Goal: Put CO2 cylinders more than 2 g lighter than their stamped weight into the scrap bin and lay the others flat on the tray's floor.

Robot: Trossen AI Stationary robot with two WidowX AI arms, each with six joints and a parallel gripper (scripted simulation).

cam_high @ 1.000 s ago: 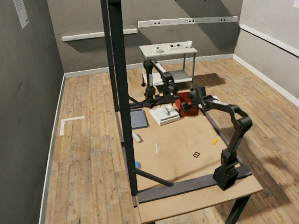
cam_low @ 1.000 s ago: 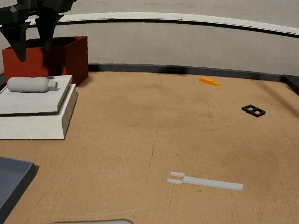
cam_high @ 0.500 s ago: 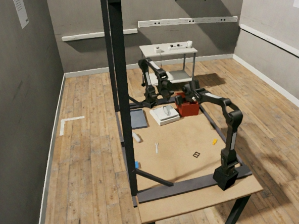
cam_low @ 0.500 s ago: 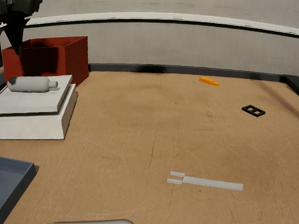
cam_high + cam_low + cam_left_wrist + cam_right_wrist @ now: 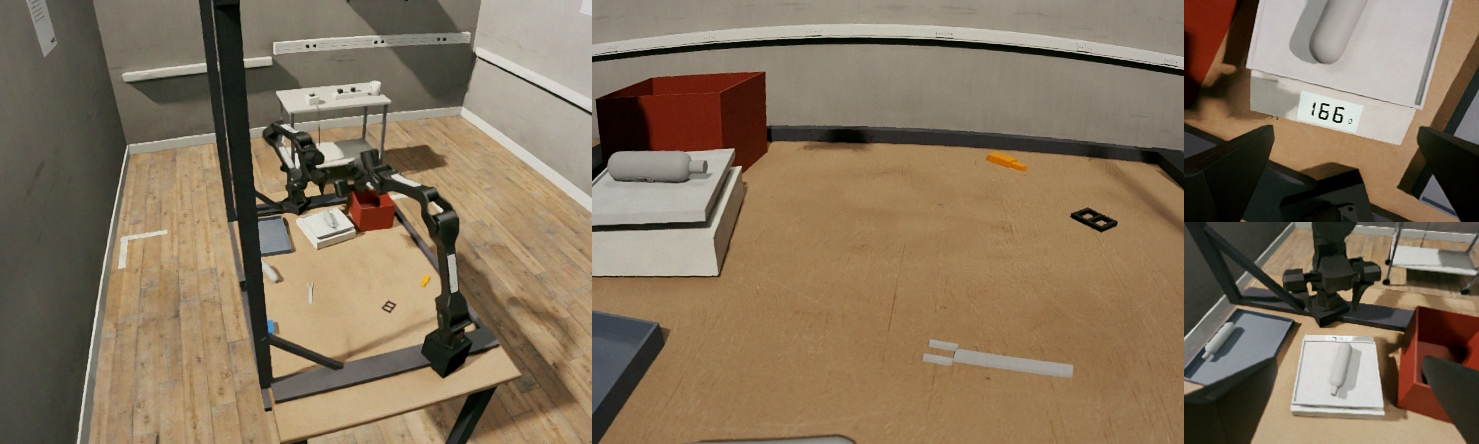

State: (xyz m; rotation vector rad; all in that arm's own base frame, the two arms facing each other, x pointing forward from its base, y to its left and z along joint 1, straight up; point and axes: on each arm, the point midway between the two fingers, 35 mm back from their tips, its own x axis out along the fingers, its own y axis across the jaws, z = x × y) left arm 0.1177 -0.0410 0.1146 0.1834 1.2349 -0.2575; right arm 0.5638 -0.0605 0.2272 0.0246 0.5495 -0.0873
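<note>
My left hand is 24 cm past the blue-grey tray, 15 cm above it and 1 cm to the left of it. From my left hand the other things lie so: scale (12 cm below, 10 cm to the right, 1 cm ahead); orange block (55 cm to the right, 17 cm ahead, 15 cm below); red scrap bin (23 cm ahead, 12 cm below, 10 cm to the right).
</note>
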